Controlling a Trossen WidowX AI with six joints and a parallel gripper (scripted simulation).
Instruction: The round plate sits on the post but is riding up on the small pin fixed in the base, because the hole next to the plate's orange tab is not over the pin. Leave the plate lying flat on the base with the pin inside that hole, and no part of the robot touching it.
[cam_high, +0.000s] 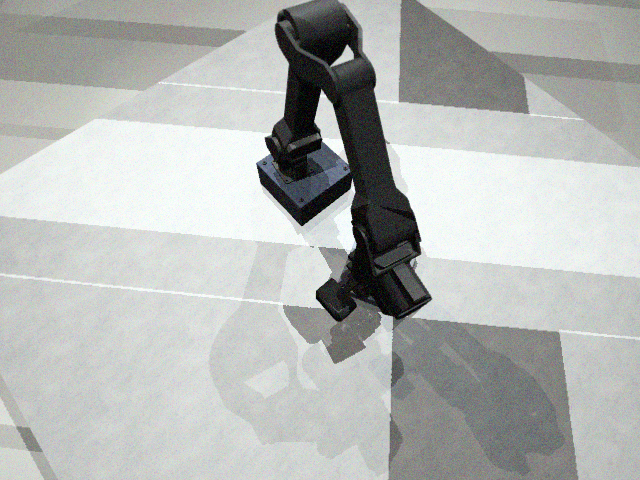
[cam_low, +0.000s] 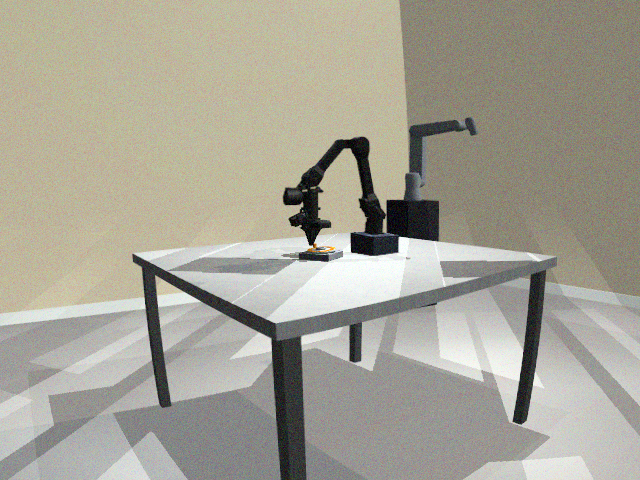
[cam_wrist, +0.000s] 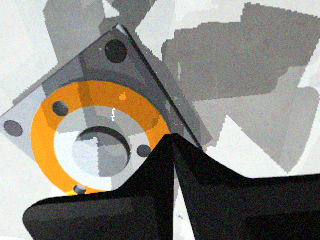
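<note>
The round plate lies 3 cm to the left of my gripper tip, 2 cm behind it and 1 cm below it. Also, from my gripper tip: grey square base: 5 cm to the left, 2 cm below, 2 cm behind.
</note>
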